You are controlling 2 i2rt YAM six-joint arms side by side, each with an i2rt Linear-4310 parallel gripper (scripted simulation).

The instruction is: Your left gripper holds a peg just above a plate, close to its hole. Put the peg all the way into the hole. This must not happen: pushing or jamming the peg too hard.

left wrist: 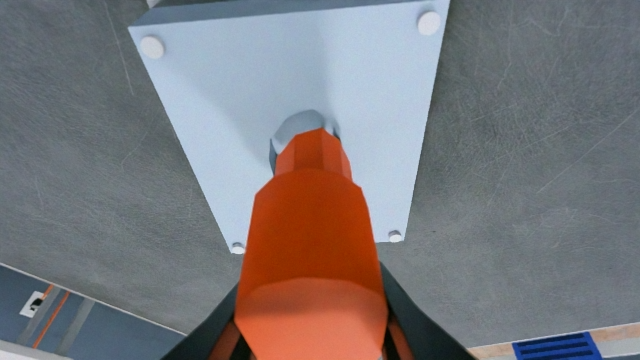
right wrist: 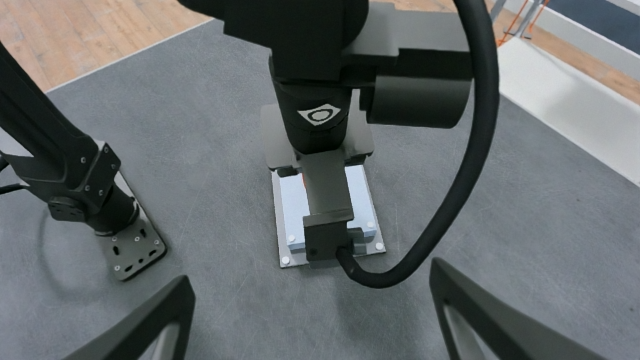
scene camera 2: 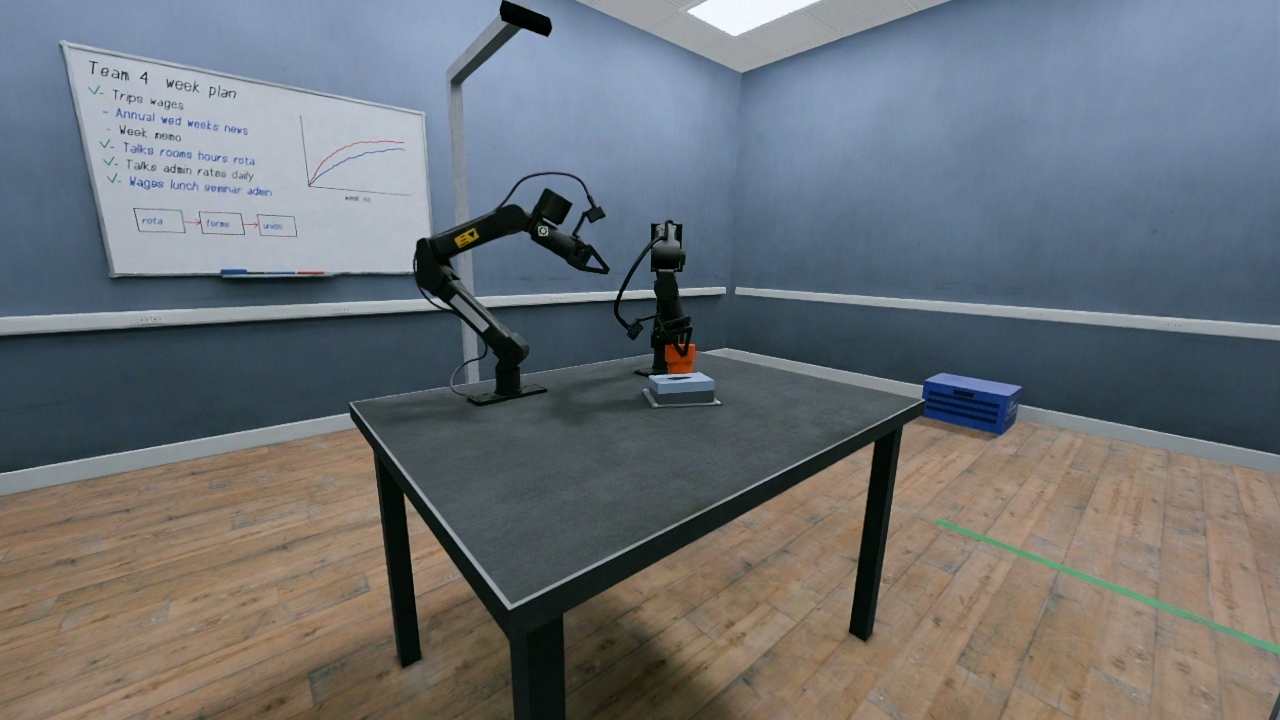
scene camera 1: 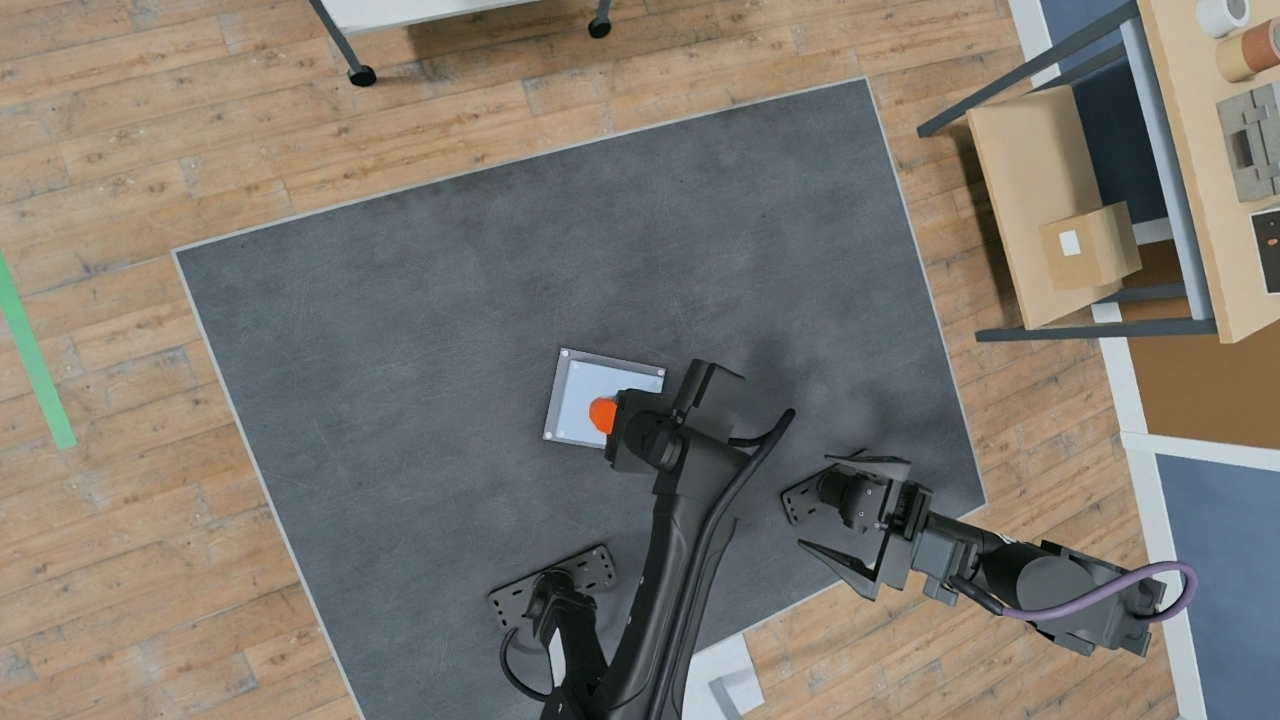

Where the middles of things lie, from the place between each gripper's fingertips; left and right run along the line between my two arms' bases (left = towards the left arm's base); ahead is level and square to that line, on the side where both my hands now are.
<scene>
I see my left gripper (scene camera 1: 614, 415) 80 mm above the light blue plate (scene camera 1: 589, 382) and 10 mm short of it. Round my left hand: orange peg (scene camera 1: 602, 411) 20 mm below; grey base (scene camera 1: 566, 355) 110 mm below, 10 mm ahead.
I see my right gripper (scene camera 1: 811, 499) 230 mm above the orange peg, 160 mm to the right of it and 110 mm short of it. From my right hand the other things lie so: light blue plate 290 mm below, 160 mm to the left, 120 mm ahead; grey base 320 mm below, 160 mm to the left, 120 mm ahead.
</scene>
